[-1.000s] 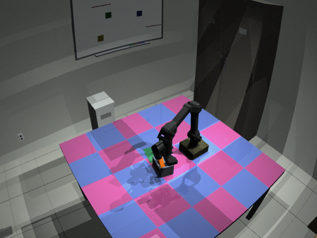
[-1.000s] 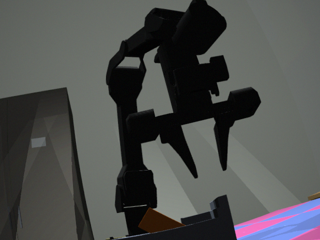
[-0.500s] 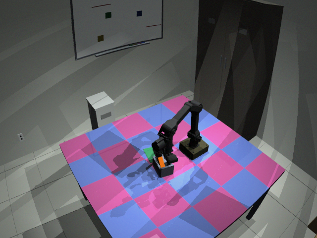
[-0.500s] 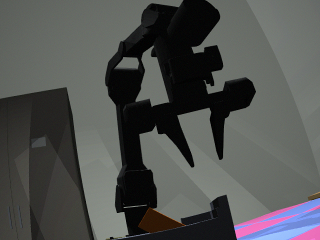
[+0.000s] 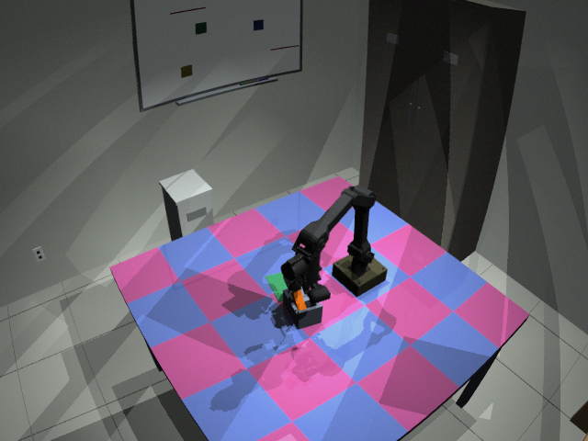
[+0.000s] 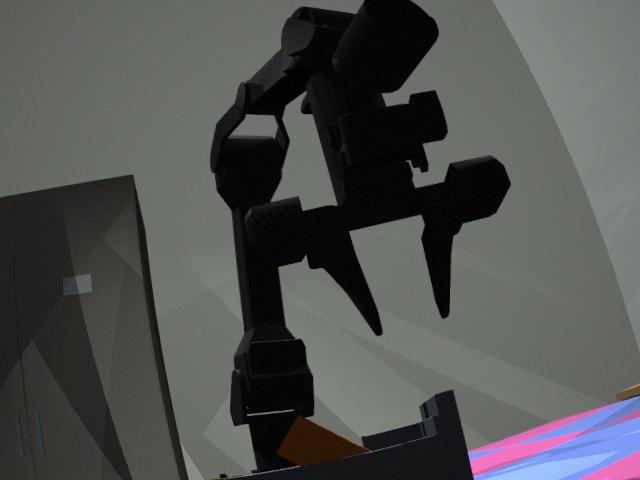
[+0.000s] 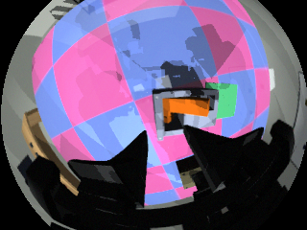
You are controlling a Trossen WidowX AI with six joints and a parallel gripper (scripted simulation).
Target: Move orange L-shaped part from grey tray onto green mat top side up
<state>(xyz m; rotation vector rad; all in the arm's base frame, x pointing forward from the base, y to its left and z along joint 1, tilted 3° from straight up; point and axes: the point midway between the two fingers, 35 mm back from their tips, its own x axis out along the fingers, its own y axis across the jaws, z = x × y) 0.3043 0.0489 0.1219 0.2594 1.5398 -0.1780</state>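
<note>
Right now the orange L-shaped part is 2 cm behind my gripper tip, 4 cm to the right of it and 10 cm below it. From my gripper tip the other things lie so: green mat (7 cm behind, 21 cm to the right, 16 cm below).
</note>
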